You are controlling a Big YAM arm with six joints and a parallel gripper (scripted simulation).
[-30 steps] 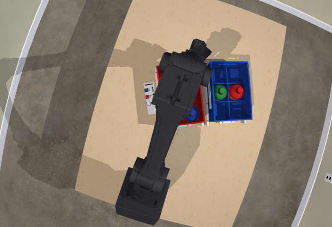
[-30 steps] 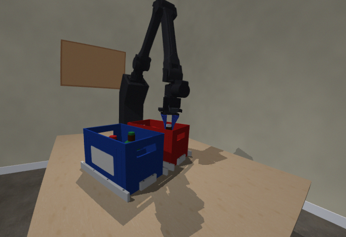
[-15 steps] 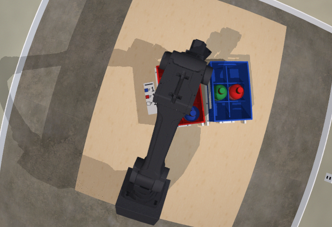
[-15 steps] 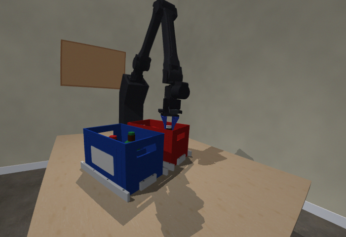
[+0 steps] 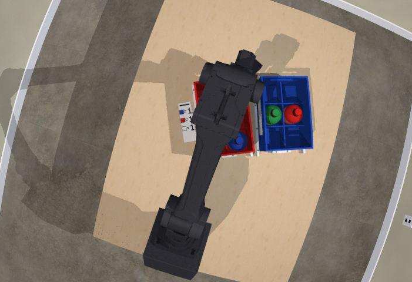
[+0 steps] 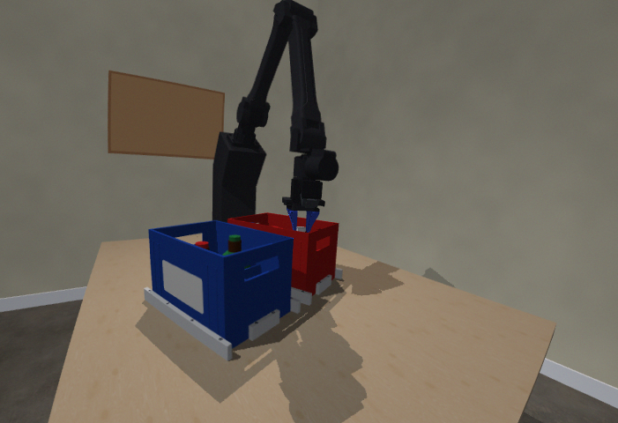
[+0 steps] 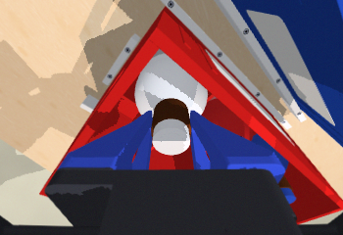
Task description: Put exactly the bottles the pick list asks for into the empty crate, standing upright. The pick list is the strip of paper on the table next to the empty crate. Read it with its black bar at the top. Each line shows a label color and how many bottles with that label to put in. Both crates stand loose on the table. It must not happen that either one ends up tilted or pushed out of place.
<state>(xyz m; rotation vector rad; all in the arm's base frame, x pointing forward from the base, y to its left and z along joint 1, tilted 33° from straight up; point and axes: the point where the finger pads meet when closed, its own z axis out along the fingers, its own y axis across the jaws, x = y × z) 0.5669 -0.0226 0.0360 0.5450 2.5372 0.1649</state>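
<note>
Now: the white-label bottle 6 cm below my hand. Also, from my hand: red crate (10 cm behind, 8 cm below); then green-label bottle (2 cm behind, 17 cm to the right, 7 cm below); then blue-label bottle (16 cm behind, 7 cm to the right, 7 cm below).
</note>
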